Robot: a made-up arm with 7 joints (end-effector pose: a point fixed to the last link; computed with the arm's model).
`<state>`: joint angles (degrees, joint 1 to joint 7).
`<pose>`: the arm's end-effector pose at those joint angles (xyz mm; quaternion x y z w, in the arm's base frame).
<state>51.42 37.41 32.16 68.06 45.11 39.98 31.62</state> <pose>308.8 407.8 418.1 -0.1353 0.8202 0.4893 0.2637</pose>
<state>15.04 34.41 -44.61 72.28 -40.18 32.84 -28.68</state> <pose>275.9 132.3 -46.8 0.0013 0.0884 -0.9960 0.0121</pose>
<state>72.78 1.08 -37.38 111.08 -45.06 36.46 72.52</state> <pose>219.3 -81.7 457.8 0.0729 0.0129 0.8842 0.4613</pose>
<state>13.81 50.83 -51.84 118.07 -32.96 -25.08 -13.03</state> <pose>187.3 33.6 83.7 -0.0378 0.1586 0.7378 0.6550</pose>
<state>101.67 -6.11 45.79 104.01 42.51 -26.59 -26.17</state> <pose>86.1 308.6 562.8 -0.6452 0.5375 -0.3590 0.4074</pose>
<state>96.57 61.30 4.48 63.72 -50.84 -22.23 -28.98</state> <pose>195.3 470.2 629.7 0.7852 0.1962 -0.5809 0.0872</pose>
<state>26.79 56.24 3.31 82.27 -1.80 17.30 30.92</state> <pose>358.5 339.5 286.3 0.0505 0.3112 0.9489 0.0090</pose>
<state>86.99 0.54 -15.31 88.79 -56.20 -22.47 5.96</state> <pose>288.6 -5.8 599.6 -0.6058 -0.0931 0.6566 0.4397</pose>
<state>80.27 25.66 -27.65 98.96 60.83 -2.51 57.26</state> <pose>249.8 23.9 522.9 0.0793 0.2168 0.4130 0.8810</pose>
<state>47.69 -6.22 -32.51 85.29 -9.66 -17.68 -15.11</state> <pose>324.1 -137.5 349.1 -0.3177 0.5143 0.6096 0.5128</pose>
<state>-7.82 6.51 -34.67 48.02 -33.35 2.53 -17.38</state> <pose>94.8 -6.8 -160.4 0.3546 0.2619 0.8960 0.0535</pose>
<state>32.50 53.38 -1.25 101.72 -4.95 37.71 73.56</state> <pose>324.9 242.1 331.9 0.3641 0.3227 0.8596 0.1563</pose>
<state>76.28 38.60 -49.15 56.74 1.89 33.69 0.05</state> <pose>493.5 181.1 320.6 0.0703 -0.2552 -0.9595 0.0966</pose>
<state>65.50 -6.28 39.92 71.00 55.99 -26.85 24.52</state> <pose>381.8 287.1 433.7 -0.5807 0.6979 0.0477 0.4164</pose>
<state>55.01 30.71 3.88 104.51 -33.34 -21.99 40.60</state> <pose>314.8 186.1 476.4 -0.2755 -0.1079 0.8861 0.3567</pose>
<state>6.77 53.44 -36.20 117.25 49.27 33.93 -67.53</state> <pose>187.0 71.4 136.1 0.0071 -0.4477 -0.8651 0.2261</pose>
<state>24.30 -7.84 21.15 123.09 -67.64 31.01 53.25</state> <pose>269.8 191.1 318.8 0.0381 -0.4104 -0.9085 0.0692</pose>
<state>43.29 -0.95 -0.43 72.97 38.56 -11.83 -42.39</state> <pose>428.9 69.3 339.0 0.3669 -0.8621 -0.3426 0.0694</pose>
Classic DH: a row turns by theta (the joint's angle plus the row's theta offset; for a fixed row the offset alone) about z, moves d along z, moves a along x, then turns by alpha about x. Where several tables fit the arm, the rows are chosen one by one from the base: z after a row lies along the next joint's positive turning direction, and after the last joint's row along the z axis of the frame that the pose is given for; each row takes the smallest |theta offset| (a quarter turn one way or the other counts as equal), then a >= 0, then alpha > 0; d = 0 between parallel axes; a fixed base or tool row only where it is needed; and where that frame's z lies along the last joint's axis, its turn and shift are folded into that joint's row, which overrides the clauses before.
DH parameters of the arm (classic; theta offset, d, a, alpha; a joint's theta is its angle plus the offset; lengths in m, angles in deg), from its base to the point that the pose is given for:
base (fixed): 0 0.329 0.01 90
joint 1: 90 -0.141 0.008 90
joint 2: 90 -0.032 0.023 90
joint 3: 90 -0.253 0.028 90
joint 4: 0 0.005 0.027 -90
joint 5: 0 -0.279 0.018 -90
joint 6: 90 -0.044 0.025 -90
joint 7: 0.04 0.0225 0.001 94.56
tool (fixed): 172.38 -0.006 0 0

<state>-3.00 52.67 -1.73 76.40 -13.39 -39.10 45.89</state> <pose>299.2 323.9 70.3 0.3680 0.1049 0.8488 0.3650</pose>
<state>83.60 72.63 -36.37 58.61 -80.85 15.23 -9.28</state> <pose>325.5 495.3 479.7 0.2670 0.5022 -0.7409 0.3573</pose>
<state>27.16 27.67 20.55 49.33 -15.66 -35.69 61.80</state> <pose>397.6 364.7 116.1 0.1887 0.3546 0.8670 0.2949</pose>
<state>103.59 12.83 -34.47 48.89 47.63 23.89 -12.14</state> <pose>394.1 11.8 602.7 -0.1628 0.6737 0.6709 0.2635</pose>
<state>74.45 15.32 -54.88 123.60 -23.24 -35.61 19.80</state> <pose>155.5 -113.8 373.0 -0.3099 -0.2102 0.3732 0.8488</pose>
